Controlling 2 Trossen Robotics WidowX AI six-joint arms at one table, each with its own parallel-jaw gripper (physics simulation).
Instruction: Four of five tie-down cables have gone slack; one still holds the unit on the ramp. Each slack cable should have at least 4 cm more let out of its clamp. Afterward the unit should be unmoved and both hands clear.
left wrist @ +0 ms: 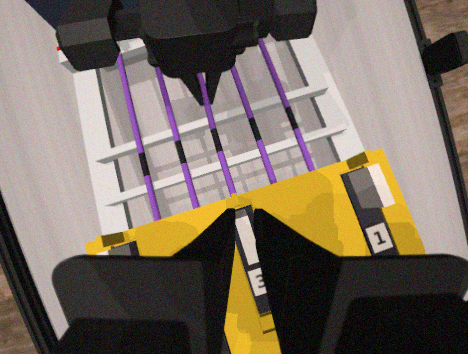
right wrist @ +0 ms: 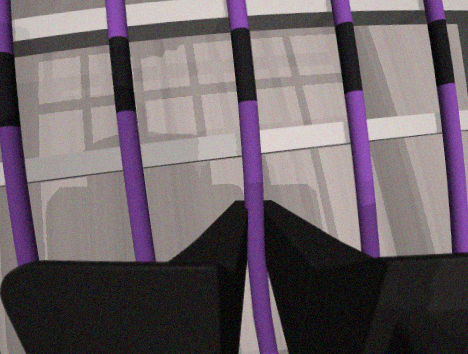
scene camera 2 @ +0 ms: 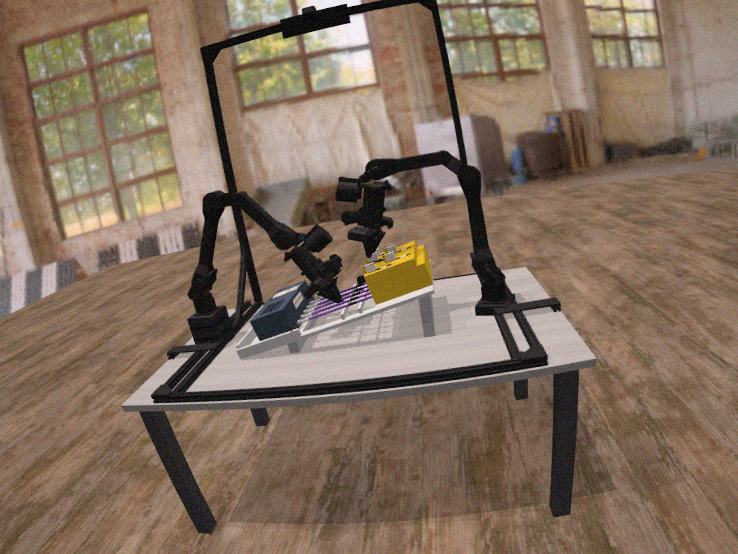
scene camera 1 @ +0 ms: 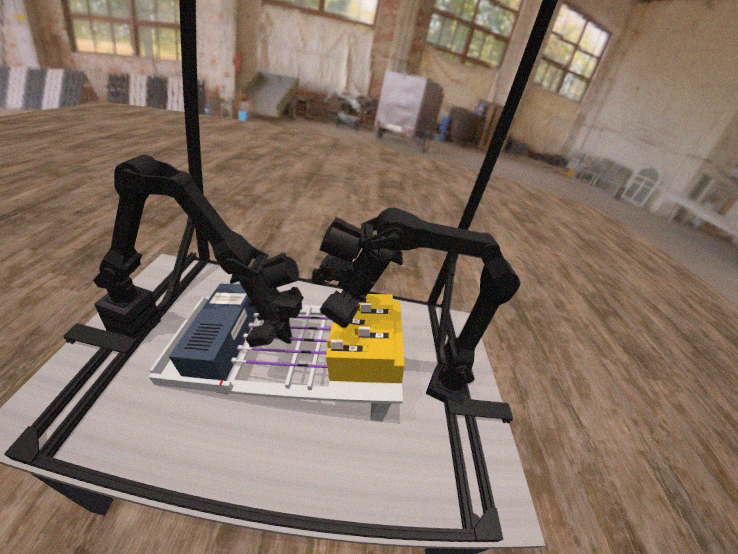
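The dark blue unit (scene camera 1: 205,333) (scene camera 2: 280,313) sits at the low end of the white ramp (scene camera 1: 315,391) (left wrist: 90,125). Several purple cables with black bands run from it to the yellow clamp block (scene camera 1: 366,368) (scene camera 2: 398,281) (left wrist: 300,210). My left gripper (left wrist: 244,216) (scene camera 2: 370,254) is shut on the white lever (left wrist: 246,237) of clamp 3, on the block's top. My right gripper (right wrist: 252,211) (left wrist: 206,102) (scene camera 2: 338,299) is shut on the middle cable (right wrist: 250,135) (left wrist: 223,165), between unit and block. The fingers partly hide clamp 3; how slack each cable is cannot be told.
Clamp 1 (left wrist: 379,237) is right of my left fingers in the left wrist view; another clamp (left wrist: 128,248) shows at left. Neighbouring cables (right wrist: 132,185) (right wrist: 360,130) run close on both sides of my right fingers. Two white crossbars lie under the cables. A black frame edges the table.
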